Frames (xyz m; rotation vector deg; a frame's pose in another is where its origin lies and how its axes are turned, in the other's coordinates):
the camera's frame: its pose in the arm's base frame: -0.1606 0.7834 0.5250 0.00 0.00 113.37
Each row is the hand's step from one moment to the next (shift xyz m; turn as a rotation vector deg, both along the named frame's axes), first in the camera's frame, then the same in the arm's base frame.
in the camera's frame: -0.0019 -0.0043 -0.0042 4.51 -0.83 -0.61
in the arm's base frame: 0.0047 0.0000 -0.0042 -1.03 4.47 -0.61
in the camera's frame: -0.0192 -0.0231 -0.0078 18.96 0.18 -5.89
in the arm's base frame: 0.0288 -0.0085 -0.0078 -7.69 17.33 -5.89
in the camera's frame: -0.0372 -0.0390 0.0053 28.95 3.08 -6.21
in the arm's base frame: 0.0506 -0.0187 0.0053 -14.31 25.35 -6.21
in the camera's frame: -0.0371 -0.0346 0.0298 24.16 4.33 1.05
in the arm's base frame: 0.0465 -0.0203 0.0298 -13.56 20.46 1.05
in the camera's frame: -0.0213 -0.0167 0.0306 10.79 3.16 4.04
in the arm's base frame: 0.0238 -0.0129 0.0306 -7.18 8.65 4.04
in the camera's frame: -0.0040 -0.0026 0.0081 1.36 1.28 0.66
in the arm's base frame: 0.0040 -0.0026 0.0081 -1.71 0.74 0.66
